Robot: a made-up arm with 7 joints. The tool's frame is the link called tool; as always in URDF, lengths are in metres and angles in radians.
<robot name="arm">
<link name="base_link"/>
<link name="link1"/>
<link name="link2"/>
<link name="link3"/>
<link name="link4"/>
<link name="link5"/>
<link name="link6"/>
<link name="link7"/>
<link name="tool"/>
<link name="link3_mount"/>
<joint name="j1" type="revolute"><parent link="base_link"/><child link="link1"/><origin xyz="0.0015 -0.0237 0.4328"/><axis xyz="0 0 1"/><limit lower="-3.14" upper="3.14" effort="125" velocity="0.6"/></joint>
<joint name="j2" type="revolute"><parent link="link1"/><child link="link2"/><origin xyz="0.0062 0.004 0.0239" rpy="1.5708 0 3.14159"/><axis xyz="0 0 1"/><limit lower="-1.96" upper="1.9" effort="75" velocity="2.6"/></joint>
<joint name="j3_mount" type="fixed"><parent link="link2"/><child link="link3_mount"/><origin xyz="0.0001 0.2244 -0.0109"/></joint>
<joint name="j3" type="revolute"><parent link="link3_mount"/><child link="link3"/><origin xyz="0.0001 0.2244 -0.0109" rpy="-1.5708 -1.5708 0"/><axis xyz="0 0 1"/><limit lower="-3.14" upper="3.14" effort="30" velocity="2"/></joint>
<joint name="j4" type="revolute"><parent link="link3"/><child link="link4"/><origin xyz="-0.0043 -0.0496 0.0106" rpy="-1.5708 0 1.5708"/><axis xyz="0 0 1"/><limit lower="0.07" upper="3.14" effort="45" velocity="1.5"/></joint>
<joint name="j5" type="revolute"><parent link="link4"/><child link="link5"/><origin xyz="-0.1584 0.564 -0.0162" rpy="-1.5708 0 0"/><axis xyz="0 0 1"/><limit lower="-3.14" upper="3.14" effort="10" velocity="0.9"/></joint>
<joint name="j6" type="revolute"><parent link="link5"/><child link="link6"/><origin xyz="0.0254 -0.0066 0.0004" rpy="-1.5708 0 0"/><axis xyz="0 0 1"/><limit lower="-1.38" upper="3.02" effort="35" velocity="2.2"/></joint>
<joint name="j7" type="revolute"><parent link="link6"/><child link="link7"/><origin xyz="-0.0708 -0.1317 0.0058" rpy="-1.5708 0 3.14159"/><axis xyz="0 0 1"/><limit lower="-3.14" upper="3.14" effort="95" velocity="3.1"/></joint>
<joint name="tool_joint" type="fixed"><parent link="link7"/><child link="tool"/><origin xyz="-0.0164 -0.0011 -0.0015" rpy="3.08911 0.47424 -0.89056"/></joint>
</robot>
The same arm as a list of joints. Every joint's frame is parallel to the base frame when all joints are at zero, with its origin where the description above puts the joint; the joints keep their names.
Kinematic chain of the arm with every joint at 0, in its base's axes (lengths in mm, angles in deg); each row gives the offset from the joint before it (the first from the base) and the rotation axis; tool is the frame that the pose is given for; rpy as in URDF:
j1: xyz 1.5 -23.7 432.8 axis +z
j2: xyz 6.2 4.0 23.9 axis +y
j3: xyz -0.2 -21.8 448.8 axis +z
j4: xyz 49.6 -4.3 10.6 axis -y
j5: xyz 158.4 16.2 -564.0 axis -z
j6: xyz -25.4 -6.6 -0.4 axis +y
j7: xyz 70.8 5.8 -131.7 axis -z
tool: xyz -16.4 1.1 1.5 rpy -3.01 -27.17 51.03
Joint limits (deg, base to tool): -179.91..179.91 -112.30..108.86 -179.91..179.91 4.01..179.91 -179.91..179.91 -79.07..173.03 -179.91..179.91

